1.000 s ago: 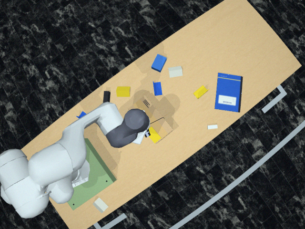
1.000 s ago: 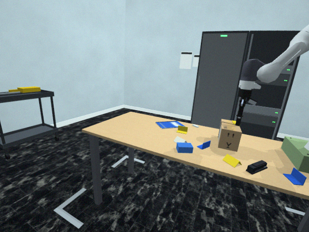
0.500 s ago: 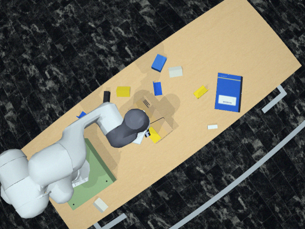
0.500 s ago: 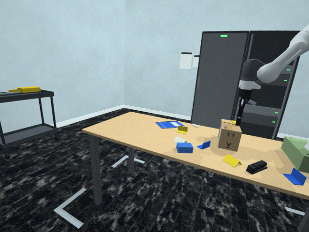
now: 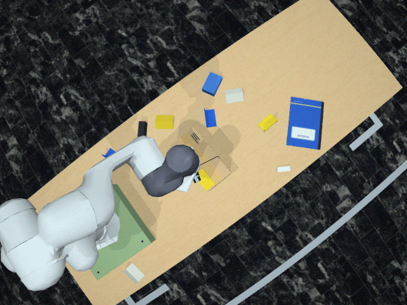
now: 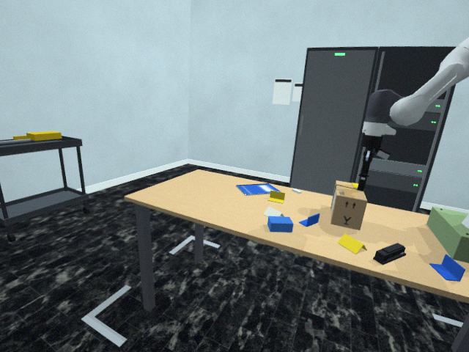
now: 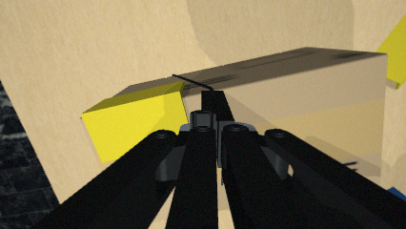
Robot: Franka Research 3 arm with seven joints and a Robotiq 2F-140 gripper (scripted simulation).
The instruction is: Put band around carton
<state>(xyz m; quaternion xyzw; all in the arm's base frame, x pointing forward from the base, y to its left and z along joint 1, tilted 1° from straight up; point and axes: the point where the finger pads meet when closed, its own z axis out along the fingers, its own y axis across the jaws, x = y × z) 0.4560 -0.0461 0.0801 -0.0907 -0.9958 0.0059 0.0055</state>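
Right now the yellow corner guard is 60 mm to the right of my hand and 40 mm below it. The rest, counted from my hand: brown carton: 40 mm ahead, 10 mm to the left, 100 mm below; then blue box: 290 mm ahead, 270 mm to the left, 160 mm below.
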